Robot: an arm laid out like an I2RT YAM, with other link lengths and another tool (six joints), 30 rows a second.
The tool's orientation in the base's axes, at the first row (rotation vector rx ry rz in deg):
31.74 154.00 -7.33
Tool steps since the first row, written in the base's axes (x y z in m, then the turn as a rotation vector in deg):
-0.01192 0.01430 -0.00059 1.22 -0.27 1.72
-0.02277 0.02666 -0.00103 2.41 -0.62 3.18
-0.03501 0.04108 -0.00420 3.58 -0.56 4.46
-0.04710 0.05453 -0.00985 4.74 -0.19 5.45
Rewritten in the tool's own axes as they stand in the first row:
0.01548 0.00839 -0.00608 -1.81 0.22 -1.10
0.02929 0.01543 -0.01160 -3.51 0.36 -1.96
0.04609 0.02383 -0.01545 -4.98 0.86 -2.73
0.06340 0.03143 -0.01680 -6.22 1.65 -3.28

